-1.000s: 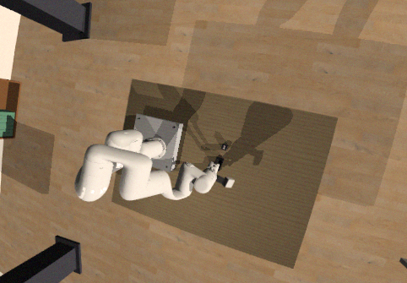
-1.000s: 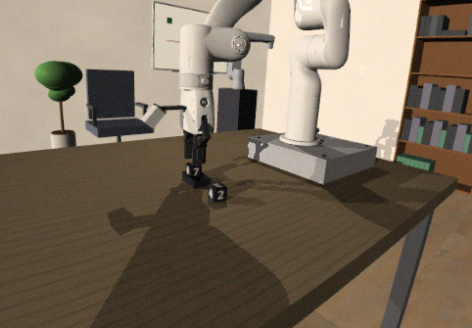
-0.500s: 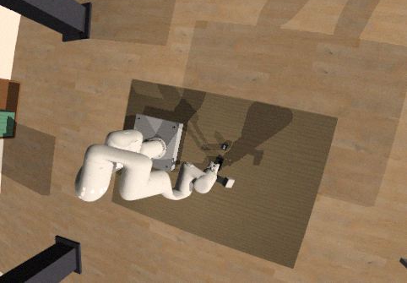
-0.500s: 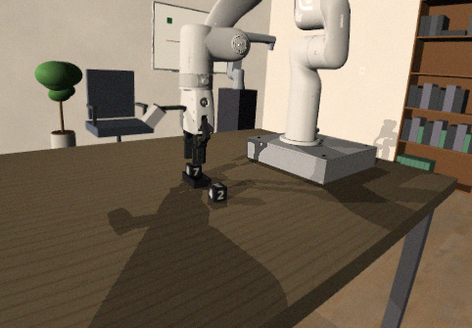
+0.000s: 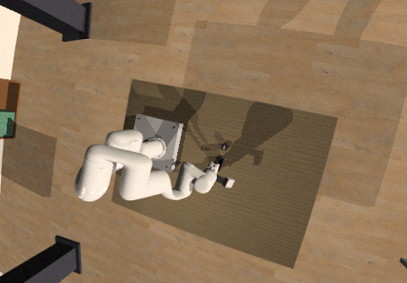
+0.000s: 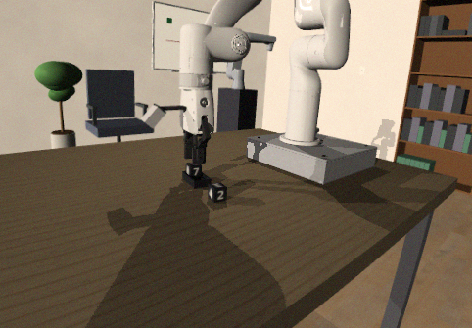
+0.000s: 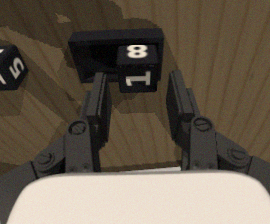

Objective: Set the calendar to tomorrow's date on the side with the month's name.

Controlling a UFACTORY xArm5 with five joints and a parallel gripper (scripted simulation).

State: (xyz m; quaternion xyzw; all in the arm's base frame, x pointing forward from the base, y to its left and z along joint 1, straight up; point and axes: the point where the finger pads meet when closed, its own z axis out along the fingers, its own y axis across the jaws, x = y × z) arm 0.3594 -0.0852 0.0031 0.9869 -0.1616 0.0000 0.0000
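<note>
Now: the dark calendar tray 6 cm below my hand, 2 cm to the left of it and 1 cm ahead of it.
</note>
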